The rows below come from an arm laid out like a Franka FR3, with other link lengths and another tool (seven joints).
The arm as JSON. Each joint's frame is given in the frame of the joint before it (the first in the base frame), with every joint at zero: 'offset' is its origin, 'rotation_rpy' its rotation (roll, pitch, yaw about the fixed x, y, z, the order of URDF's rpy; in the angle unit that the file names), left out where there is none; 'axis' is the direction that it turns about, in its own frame. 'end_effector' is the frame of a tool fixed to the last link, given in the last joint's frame.
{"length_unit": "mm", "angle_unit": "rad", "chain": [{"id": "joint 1", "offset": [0.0, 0.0, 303.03], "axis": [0.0, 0.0, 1.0]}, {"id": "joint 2", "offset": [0.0, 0.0, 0.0], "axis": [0.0, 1.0, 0.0]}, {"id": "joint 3", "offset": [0.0, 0.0, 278.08], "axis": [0.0, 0.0, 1.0]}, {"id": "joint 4", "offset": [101.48, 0.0, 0.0], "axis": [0.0, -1.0, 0.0]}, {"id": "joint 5", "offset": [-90.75, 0.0, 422.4], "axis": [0.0, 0.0, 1.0]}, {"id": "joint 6", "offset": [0.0, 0.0, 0.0], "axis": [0.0, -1.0, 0.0]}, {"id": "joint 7", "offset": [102.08, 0.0, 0.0], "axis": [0.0, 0.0, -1.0]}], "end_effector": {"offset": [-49.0, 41.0, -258.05], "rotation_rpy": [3.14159, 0.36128, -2.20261]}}
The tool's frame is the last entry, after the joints.
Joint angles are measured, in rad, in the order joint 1, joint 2, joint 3, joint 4, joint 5, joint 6, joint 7. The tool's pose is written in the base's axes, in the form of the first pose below.
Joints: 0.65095, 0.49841, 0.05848, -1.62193, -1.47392, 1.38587, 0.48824
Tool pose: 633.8 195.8 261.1; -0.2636 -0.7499 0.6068; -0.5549 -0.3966 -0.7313; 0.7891 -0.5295 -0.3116
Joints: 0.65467, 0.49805, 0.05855, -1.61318, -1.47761, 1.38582, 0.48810
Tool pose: 635.2 199.5 265.5; -0.2676 -0.7430 0.6135; -0.5590 -0.3988 -0.7269; 0.7848 -0.5375 -0.3086
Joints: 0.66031, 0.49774, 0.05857, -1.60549, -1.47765, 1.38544, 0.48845
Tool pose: 635.4 204.1 268.8; -0.2698 -0.7374 0.6192; -0.5645 -0.3998 -0.7222; 0.7801 -0.5444 -0.3084
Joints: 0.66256, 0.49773, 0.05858, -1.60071, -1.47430, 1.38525, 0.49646
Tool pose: 635.5 206.3 269.5; -0.2765 -0.7326 0.6220; -0.5716 -0.3950 -0.7193; 0.7726 -0.5544 -0.3095
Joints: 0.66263, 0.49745, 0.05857, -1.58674, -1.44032, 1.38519, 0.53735
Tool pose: 633.9 208.7 265.6; -0.3078 -0.7240 0.6173; -0.6044 -0.3523 -0.7146; 0.7348 -0.5931 -0.3291
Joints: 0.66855, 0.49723, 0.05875, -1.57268, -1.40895, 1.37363, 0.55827
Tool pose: 629.0 212.8 264.7; -0.3300 -0.7230 0.6069; -0.6223 -0.3168 -0.7158; 0.7098 -0.6139 -0.3454
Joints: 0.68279, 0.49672, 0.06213, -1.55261, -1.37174, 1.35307, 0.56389
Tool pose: 619.5 223.1 266.5; -0.3422 -0.7286 0.5934; -0.6381 -0.2834 -0.7159; 0.6897 -0.6236 -0.3680
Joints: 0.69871, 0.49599, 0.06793, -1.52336, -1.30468, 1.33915, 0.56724
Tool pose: 606.3 239.0 264.4; -0.3455 -0.7448 0.5709; -0.6711 -0.2292 -0.7050; 0.6559 -0.6267 -0.4207
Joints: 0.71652, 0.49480, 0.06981, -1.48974, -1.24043, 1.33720, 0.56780
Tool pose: 595.9 257.7 264.3; -0.3422 -0.7570 0.5566; -0.7092 -0.1805 -0.6815; 0.6163 -0.6280 -0.4751
